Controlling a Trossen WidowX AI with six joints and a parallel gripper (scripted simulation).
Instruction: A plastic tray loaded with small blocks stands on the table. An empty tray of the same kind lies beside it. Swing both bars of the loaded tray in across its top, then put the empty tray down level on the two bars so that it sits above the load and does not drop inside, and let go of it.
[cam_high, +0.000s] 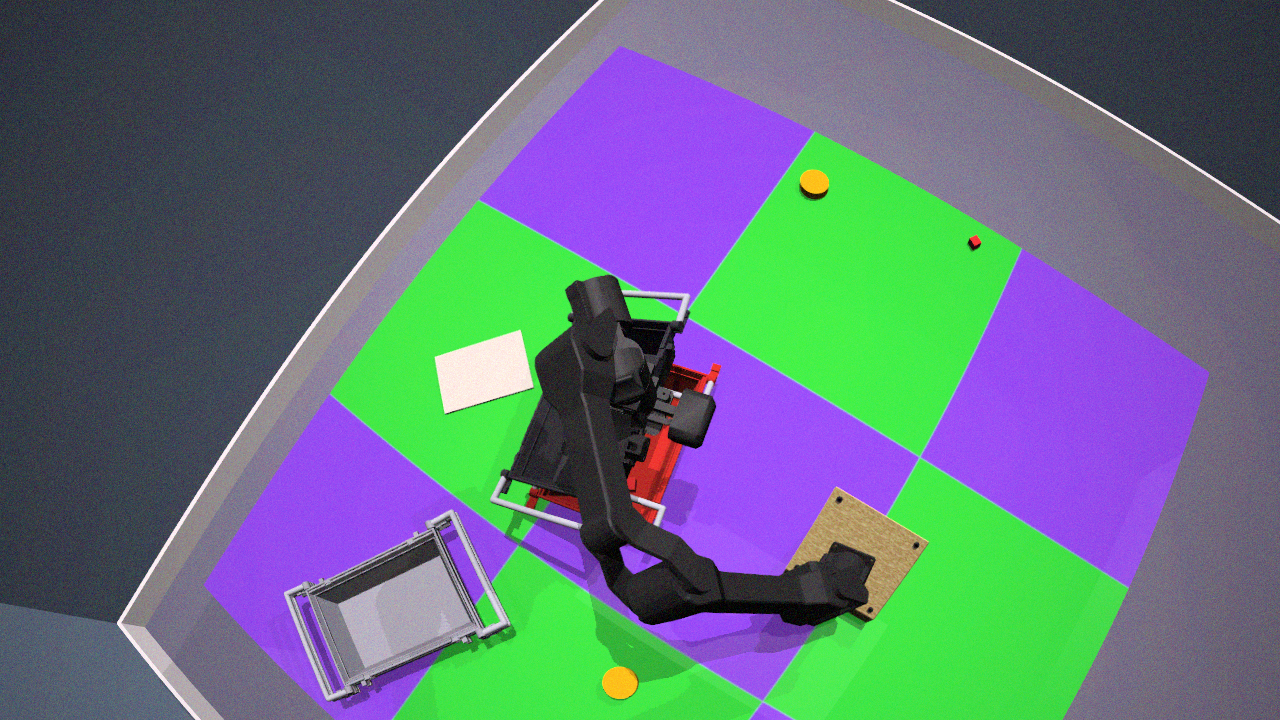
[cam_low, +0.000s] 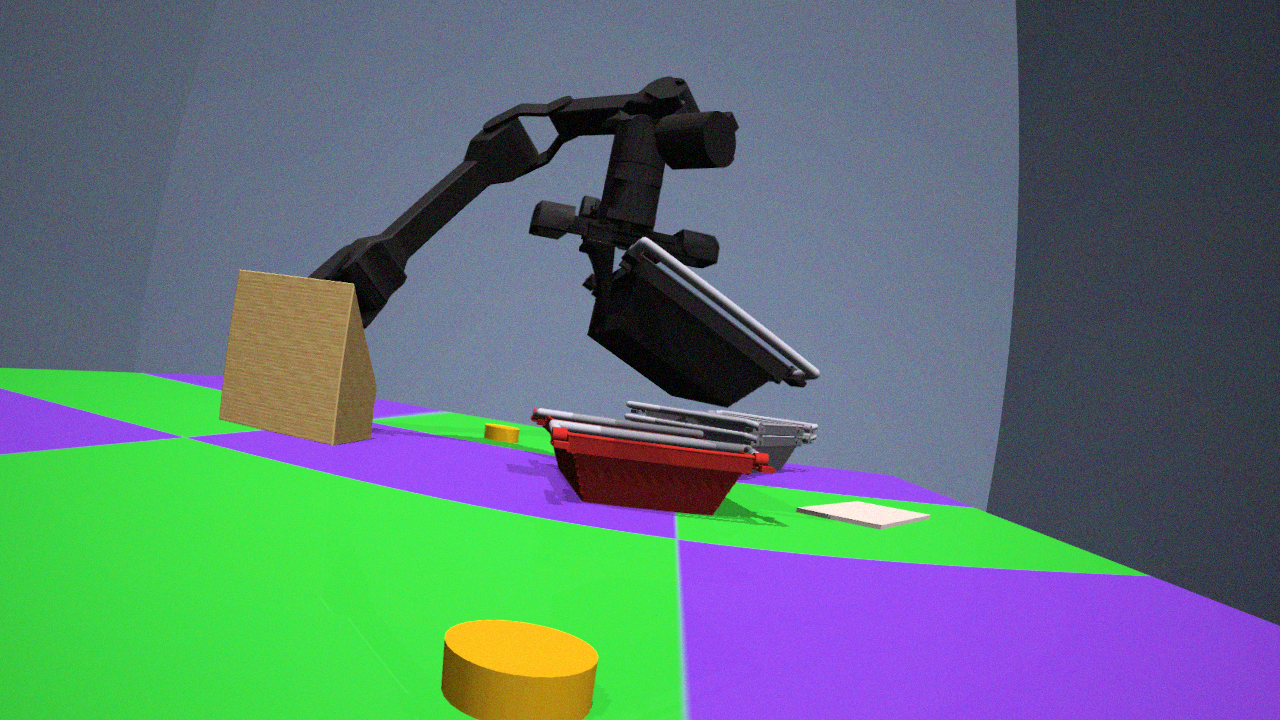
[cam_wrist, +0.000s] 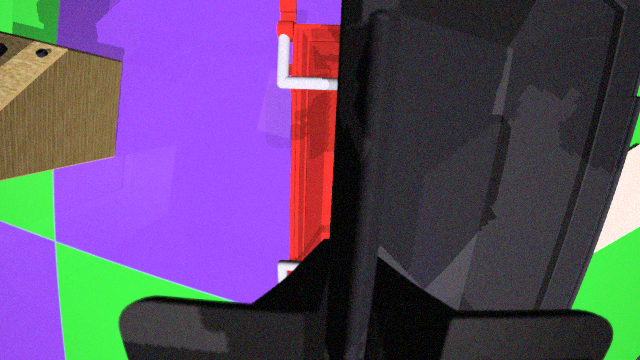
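Right now the black tray is 7 cm ahead of my gripper tip and 1 cm to the left of it. Also, from my gripper tip: white card (31 cm ahead, 16 cm below); small red cube (55 cm to the right, 33 cm behind, 16 cm below).
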